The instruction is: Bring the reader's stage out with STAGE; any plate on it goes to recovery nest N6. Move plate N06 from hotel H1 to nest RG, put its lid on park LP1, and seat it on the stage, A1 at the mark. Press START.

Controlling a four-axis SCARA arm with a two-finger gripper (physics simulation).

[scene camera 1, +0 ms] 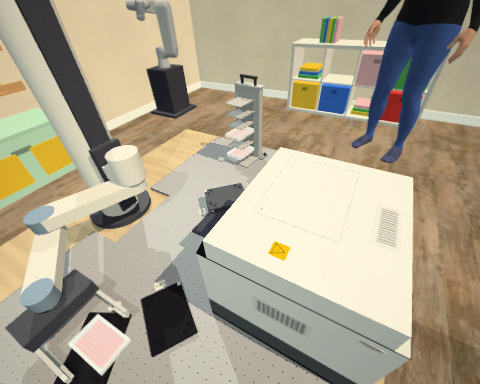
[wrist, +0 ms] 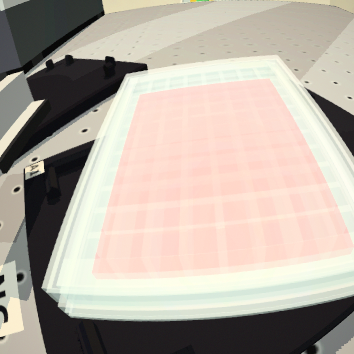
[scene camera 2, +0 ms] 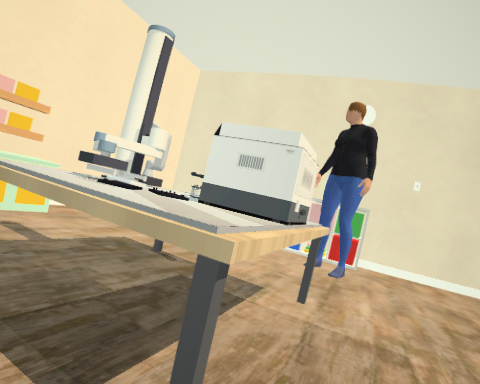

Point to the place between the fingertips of my gripper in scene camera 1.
100,343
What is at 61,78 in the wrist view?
A black LP1 pad.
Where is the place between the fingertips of my gripper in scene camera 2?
131,176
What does my gripper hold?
Nothing.
